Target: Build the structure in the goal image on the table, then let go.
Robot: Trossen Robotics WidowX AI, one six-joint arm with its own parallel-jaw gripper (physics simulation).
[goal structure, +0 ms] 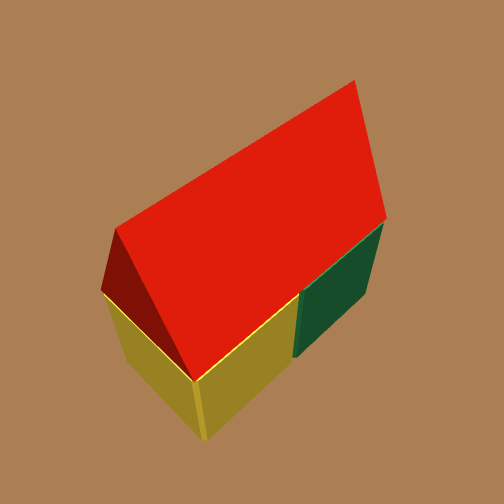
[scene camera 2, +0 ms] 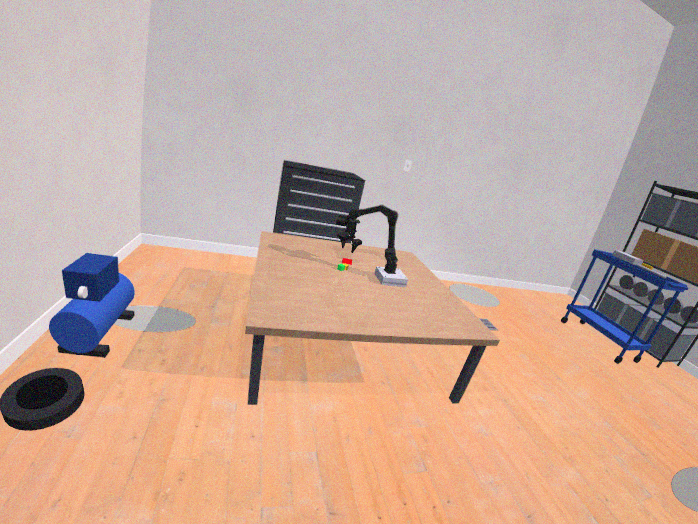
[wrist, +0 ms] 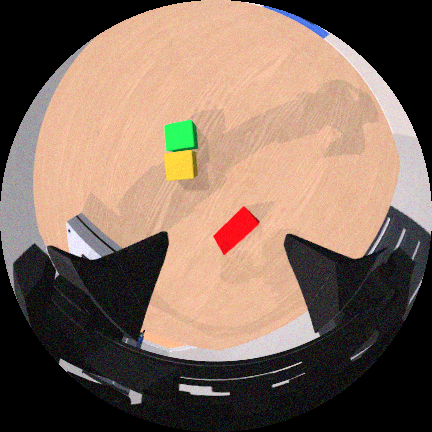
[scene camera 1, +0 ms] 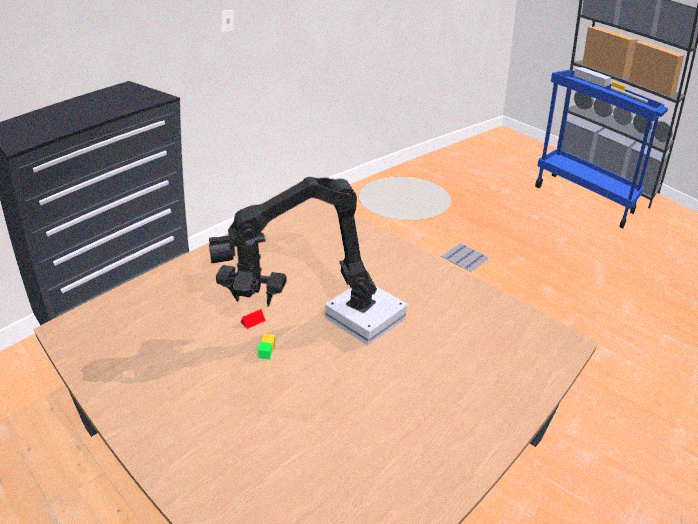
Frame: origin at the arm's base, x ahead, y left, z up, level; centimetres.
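Seen in the pictures: gripper, between the fingertips: (scene camera 2: 347,250) (wrist: 228,239) (scene camera 1: 253,303); arm's base, origin of its link: (scene camera 2: 389,271) (scene camera 1: 361,303).
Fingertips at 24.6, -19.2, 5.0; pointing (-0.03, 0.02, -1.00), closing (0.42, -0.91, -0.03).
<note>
Pixels of each thing's top centre, then the offset from my fingertips to it, as dx, dy, dz. Level surfaces: height alone.
- green cube, centre of its top: (wrist: 177,134) (scene camera 1: 264,346) (scene camera 2: 341,265) +5.2, +8.5, -7.2
- yellow cube, centre of its top: (wrist: 177,165) (scene camera 1: 268,337) +2.0, +6.9, -7.2
- table, height of its surface: dz -10.5
- red block, centre of its top: (wrist: 236,237) (scene camera 1: 253,314) (scene camera 2: 347,259) -3.2, -3.5, -7.6
A green cube (scene camera 1: 264,350) (scene camera 2: 341,267) (wrist: 180,135) and a yellow cube (scene camera 1: 268,339) (wrist: 180,165) lie side by side on the table (scene camera 1: 338,439) (scene camera 2: 360,310) (wrist: 125,75), touching or nearly so. A red block (scene camera 1: 253,318) (scene camera 2: 347,261) (wrist: 235,230), seemingly a triangular prism, lies on the table apart from the cubes and turned at an angle to them. My gripper (scene camera 1: 252,302) (scene camera 2: 348,249) (wrist: 228,239) is wide open and empty. It points down and hangs above the table over the red block's area. In the wrist view the red block shows between the fingertips.
The arm's white base plate (scene camera 1: 389,308) (scene camera 2: 391,278) (wrist: 79,241) stands on the table, to the right of the blocks in both scene views. A dark drawer cabinet (scene camera 1: 107,191) (scene camera 2: 321,200) stands behind the table. A blue cart (scene camera 1: 592,177) (scene camera 2: 611,329) stands off to the right.
</note>
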